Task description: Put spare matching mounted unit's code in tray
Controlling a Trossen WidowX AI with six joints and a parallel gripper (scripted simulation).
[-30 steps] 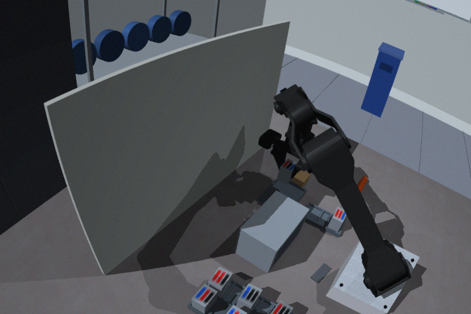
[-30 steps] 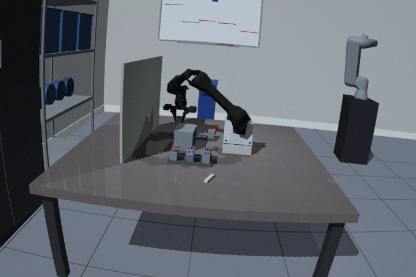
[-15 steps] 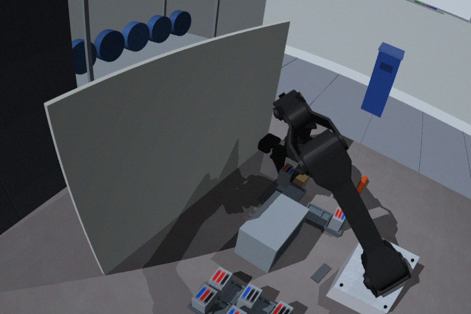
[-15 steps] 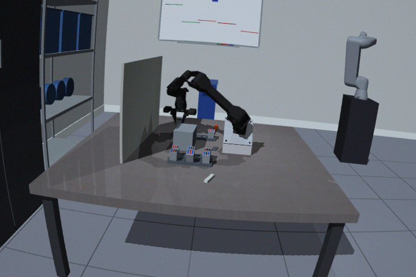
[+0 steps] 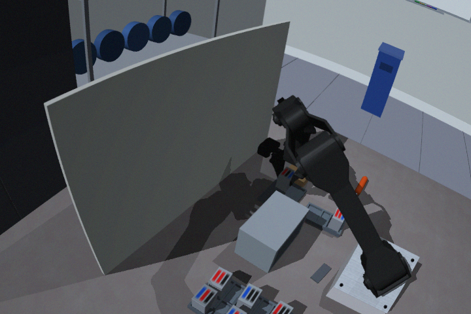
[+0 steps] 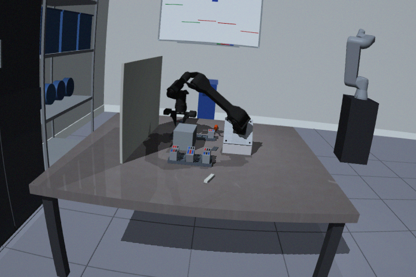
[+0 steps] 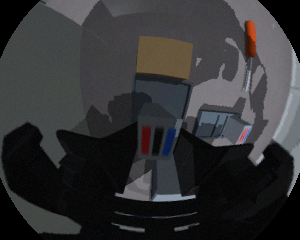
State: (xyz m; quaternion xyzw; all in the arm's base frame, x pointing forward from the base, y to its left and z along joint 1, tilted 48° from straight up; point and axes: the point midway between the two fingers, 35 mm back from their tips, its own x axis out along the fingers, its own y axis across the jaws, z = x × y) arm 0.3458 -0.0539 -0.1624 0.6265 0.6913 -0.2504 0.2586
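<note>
My gripper tip is 5 cm above the blue-grey tray and 1 cm past it. Also, from my gripper tip: tan block: 9 cm to the right, 3 cm below; then grey panel: 18 cm to the left, 18 cm above, 17 cm ahead; then grey box: 18 cm to the left, 7 cm behind.
</note>
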